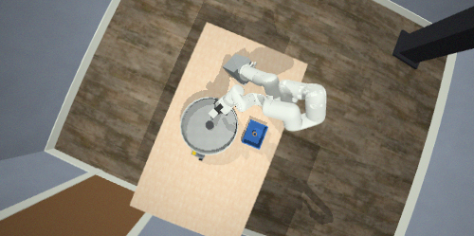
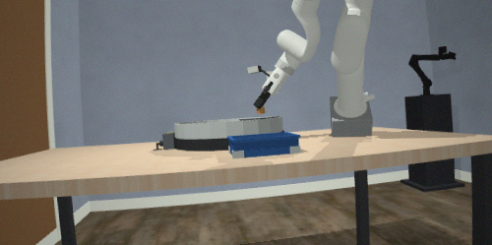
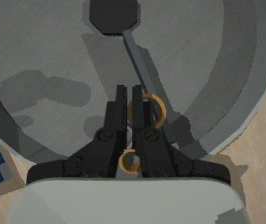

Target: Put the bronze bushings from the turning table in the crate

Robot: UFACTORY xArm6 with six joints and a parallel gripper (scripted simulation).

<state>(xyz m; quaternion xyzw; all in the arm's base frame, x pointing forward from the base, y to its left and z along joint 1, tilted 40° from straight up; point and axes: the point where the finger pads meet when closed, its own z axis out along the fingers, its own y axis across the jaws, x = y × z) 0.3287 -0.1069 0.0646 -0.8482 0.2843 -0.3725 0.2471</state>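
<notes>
The blue crate is 3 cm ahead of my hand, 32 cm to the left of it and 13 cm below it. The rest, counted from my hand: grey turning table (12 cm ahead, 2 cm to the right, 10 cm below).
</notes>
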